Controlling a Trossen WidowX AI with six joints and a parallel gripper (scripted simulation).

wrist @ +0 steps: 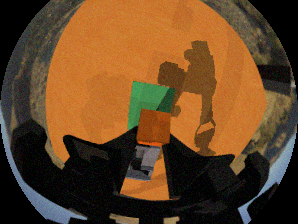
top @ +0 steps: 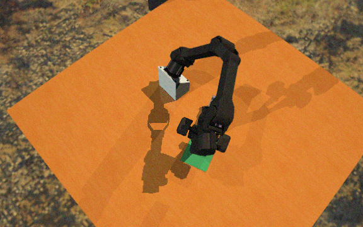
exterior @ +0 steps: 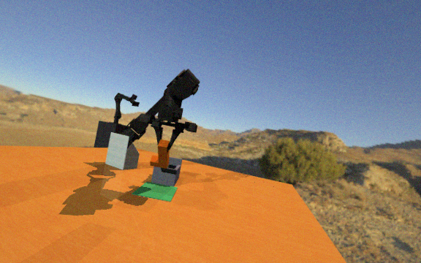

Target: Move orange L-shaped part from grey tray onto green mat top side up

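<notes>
Right now the green mat is 160 mm below my gripper tip, 20 mm to the left of it and 10 mm behind it. The rest, counted from my gripper tip: orange L-shaped part 30 mm below, 20 mm to the left, 20 mm behind.
</notes>
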